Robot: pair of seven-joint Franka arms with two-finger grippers.
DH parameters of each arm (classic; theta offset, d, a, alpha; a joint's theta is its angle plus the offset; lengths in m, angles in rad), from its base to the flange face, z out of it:
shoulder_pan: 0 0.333 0 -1.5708
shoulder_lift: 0 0 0 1.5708
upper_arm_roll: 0 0.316 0.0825 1.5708
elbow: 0 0 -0.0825 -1.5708
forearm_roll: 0 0.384 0 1.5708
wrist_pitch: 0 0 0.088 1.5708
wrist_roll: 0 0.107 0 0
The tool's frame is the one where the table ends.
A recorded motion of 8 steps. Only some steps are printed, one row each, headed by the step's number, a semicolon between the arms.
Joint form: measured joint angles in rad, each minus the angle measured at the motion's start. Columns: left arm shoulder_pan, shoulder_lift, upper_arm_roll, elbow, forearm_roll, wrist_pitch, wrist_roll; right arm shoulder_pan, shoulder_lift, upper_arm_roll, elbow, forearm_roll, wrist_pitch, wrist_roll.
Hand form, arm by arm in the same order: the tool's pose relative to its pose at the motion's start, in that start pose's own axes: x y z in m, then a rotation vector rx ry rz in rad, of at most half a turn. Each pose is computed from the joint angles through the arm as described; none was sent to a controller.
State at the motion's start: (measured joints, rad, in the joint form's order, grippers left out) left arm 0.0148 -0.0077 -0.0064 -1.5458 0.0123 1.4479 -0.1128; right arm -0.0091 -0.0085 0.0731 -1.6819 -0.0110 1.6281 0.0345
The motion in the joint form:
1: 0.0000 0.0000 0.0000 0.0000 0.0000 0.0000 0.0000; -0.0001 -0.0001 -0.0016 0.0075 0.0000 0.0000 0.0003
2: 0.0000 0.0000 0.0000 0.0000 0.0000 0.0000 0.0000; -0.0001 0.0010 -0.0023 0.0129 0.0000 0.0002 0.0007
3: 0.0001 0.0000 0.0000 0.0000 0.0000 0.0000 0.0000; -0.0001 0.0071 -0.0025 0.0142 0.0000 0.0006 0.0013
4: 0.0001 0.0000 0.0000 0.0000 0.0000 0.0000 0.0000; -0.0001 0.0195 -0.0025 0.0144 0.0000 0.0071 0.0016
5: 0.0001 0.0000 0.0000 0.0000 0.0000 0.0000 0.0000; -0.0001 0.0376 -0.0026 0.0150 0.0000 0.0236 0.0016
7: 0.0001 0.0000 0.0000 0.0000 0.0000 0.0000 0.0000; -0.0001 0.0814 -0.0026 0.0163 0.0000 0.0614 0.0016
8: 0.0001 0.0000 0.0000 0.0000 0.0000 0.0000 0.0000; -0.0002 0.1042 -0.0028 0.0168 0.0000 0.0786 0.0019
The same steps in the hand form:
1: 0.0000 0.0000 0.0000 0.0000 0.0000 0.0000; 0.0003 0.0010 -0.0036 0.0003 0.0076 0.0021
2: 0.0000 0.0000 0.0000 0.0000 0.0000 0.0000; 0.0009 0.0014 -0.0056 0.0006 0.0121 0.0032
3: 0.0000 -0.0001 0.0000 0.0000 0.0000 -0.0001; 0.0027 0.0015 -0.0030 0.0009 0.0077 0.0040
4: 0.0000 -0.0001 0.0000 0.0000 0.0000 -0.0001; 0.0068 0.0015 0.0031 0.0016 0.0020 0.0041
5: 0.0000 -0.0001 0.0000 0.0000 0.0000 -0.0001; 0.0134 0.0016 0.0114 0.0028 0.0010 0.0040
7: 0.0000 -0.0001 0.0000 0.0000 0.0000 -0.0001; 0.0285 0.0015 0.0320 0.0058 -0.0037 0.0035
8: 0.0000 -0.0001 0.0000 0.0000 0.0000 -0.0001; 0.0358 0.0017 0.0433 0.0073 -0.0088 0.0039

